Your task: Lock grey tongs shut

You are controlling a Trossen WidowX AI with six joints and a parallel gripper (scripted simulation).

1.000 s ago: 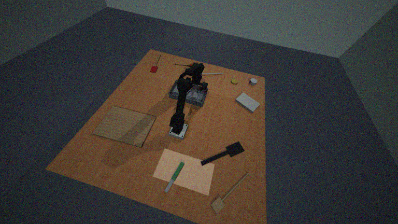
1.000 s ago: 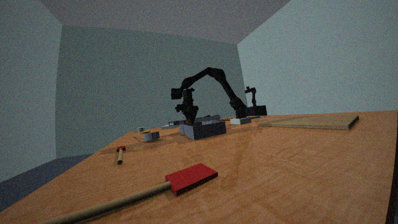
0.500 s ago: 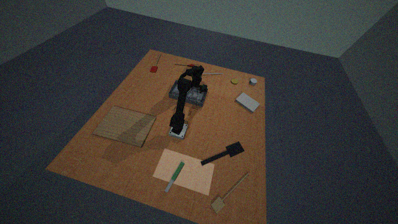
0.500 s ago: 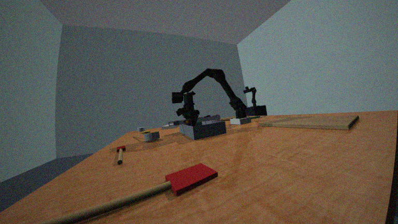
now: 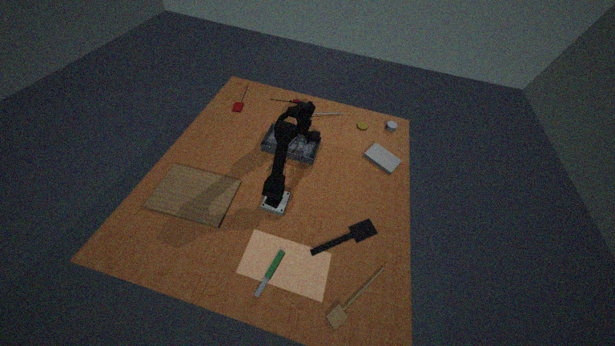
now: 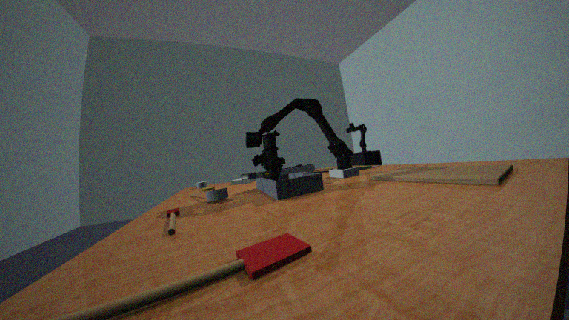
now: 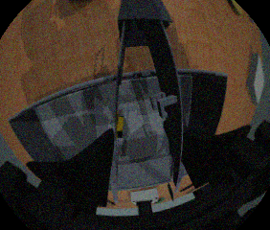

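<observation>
My gripper tip is 40 mm past the roasting tin and 50 mm to the right of it. Round my gripper tip: red spatula (150 mm ahead, 520 mm to the left, 30 mm below); then yellow disc (330 mm ahead, 280 mm to the right, 20 mm below); then black spatula (380 mm behind, 420 mm to the right, 30 mm below).
</observation>
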